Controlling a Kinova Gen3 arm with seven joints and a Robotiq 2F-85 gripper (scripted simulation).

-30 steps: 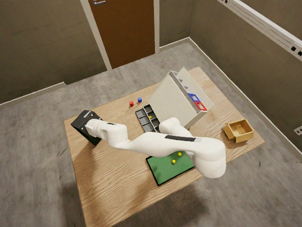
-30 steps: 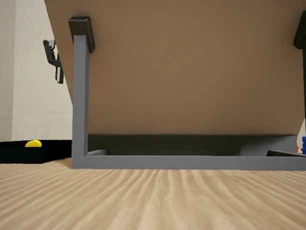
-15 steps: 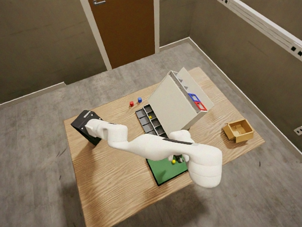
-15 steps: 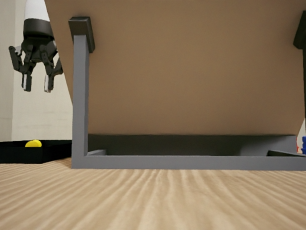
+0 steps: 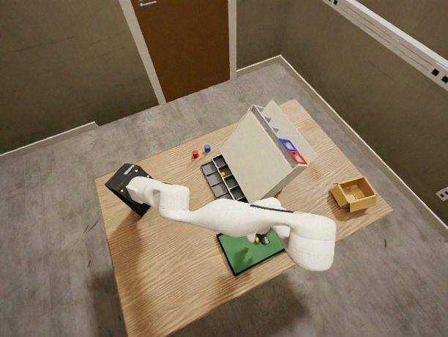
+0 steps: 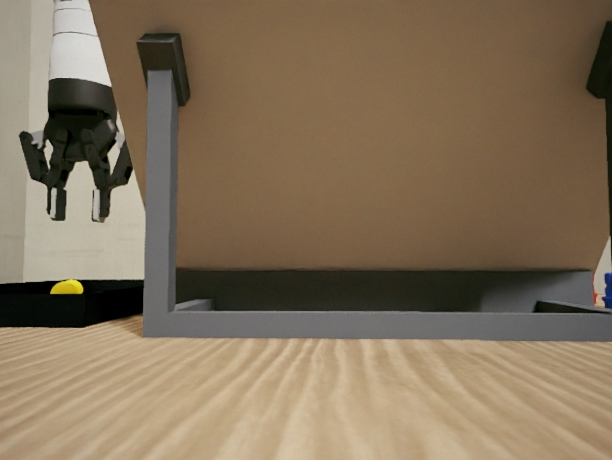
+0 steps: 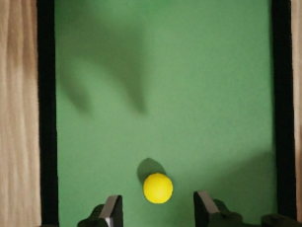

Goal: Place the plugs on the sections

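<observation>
My hand is 2 cm short of the green marble tray and 11 cm above it. Round my hand: cardboard box: 53 cm ahead, 20 cm to the right, 7 cm below; slanted cover: 24 cm ahead, 27 cm to the left, 9 cm above.
</observation>
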